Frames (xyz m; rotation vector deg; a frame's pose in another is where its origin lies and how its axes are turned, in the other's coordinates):
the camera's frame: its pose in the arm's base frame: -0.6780 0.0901 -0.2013 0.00 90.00 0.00
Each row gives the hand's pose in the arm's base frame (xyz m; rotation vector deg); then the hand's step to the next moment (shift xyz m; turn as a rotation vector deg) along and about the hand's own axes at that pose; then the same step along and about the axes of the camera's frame.
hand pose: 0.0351 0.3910 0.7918 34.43 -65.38 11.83
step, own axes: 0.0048 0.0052 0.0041 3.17 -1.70 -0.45
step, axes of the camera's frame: -0.0072 0.0014 -0.0036 -2.14 -1.61 2.44
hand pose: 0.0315 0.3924 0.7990 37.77 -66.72 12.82
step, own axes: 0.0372 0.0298 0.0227 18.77 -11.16 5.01
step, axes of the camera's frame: -0.0497 0.0041 -0.0174 -14.04 -14.92 9.06
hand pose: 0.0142 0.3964 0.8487 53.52 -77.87 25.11
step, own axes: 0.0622 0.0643 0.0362 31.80 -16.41 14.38
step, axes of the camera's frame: -0.0768 -0.0054 -0.0582 -24.21 -28.38 9.76
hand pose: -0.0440 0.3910 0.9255 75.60 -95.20 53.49
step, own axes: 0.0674 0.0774 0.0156 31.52 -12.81 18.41
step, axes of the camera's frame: -0.0498 -0.0262 -0.0872 -22.08 -31.25 5.70
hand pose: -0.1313 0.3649 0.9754 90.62 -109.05 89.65
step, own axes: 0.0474 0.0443 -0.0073 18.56 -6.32 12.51
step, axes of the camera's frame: -0.0113 -0.0280 -0.0579 -11.61 -19.91 3.09
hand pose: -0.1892 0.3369 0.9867 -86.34 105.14 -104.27
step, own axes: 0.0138 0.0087 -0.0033 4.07 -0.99 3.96
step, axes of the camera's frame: -0.0009 -0.0096 -0.0136 -1.92 -5.27 1.32
